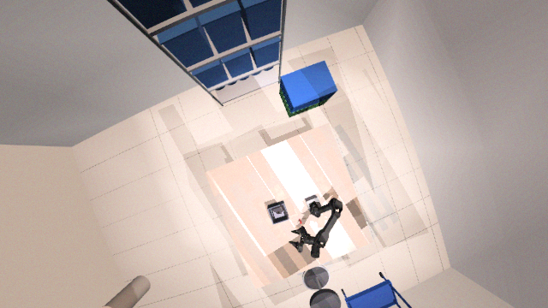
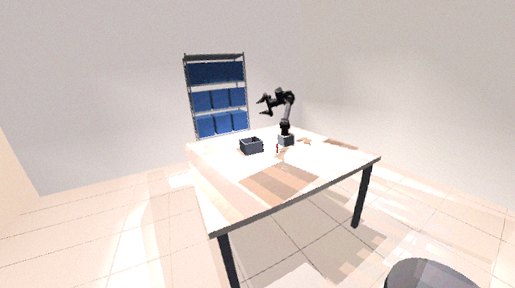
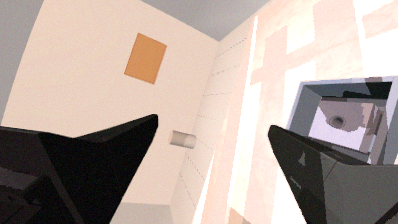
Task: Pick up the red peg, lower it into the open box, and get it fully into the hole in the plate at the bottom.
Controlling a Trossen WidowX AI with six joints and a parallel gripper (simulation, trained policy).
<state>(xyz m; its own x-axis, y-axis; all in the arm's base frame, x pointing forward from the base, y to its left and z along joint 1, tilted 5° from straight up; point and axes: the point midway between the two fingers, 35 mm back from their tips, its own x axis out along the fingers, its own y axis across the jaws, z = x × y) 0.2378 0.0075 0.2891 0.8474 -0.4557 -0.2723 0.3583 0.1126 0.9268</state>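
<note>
Now: gripper tip 10 cm past the red peg, 9 cm to the right of it and 33 cm above it. Also, from my gripper tip: dark box: 4 cm ahead, 8 cm to the right, 34 cm below.
</note>
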